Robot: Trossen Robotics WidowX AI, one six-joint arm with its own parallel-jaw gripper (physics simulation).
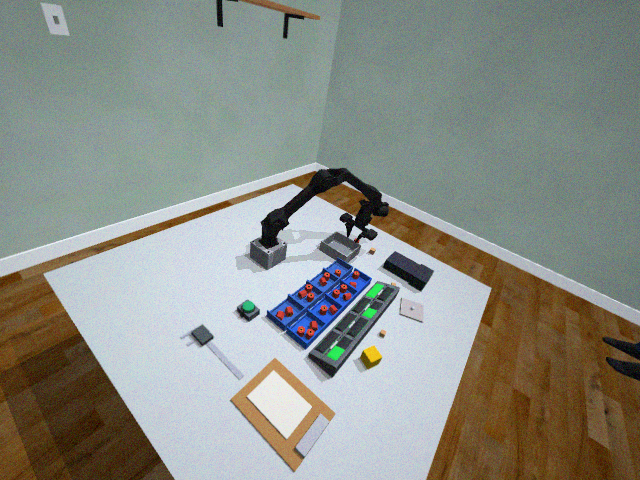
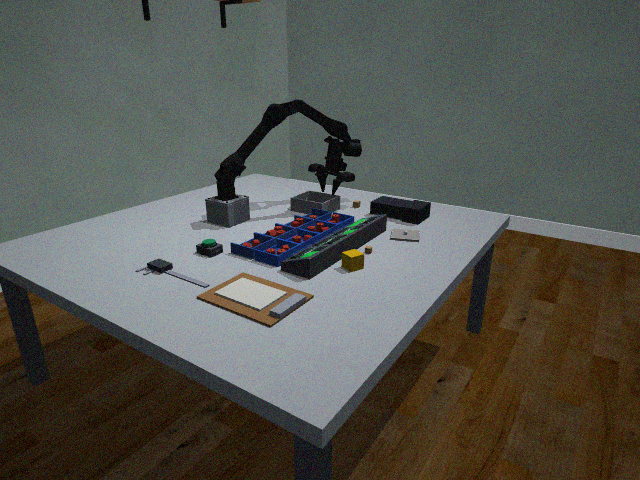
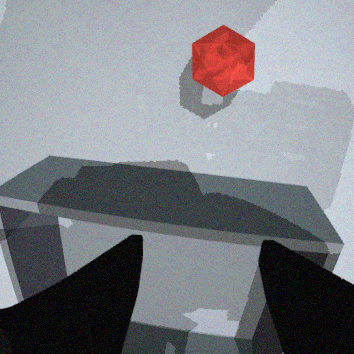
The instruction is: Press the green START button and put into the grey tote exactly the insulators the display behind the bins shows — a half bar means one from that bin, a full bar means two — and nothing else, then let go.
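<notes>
My gripper is partly open and empty, fingertips above the grey tote near its far wall. A red insulator lies on the table outside the tote, beyond that wall. No insulator shows in the visible part of the tote's inside. The blue bins hold red insulators. Behind them the dark display shows three green patches; the one nearest the tote looks longest. The green START button stands left of the bins.
A small brown cube lies near the tote. A black box, a pale plate and a yellow cube are beyond the display. A caliper and clipboard lie at the front.
</notes>
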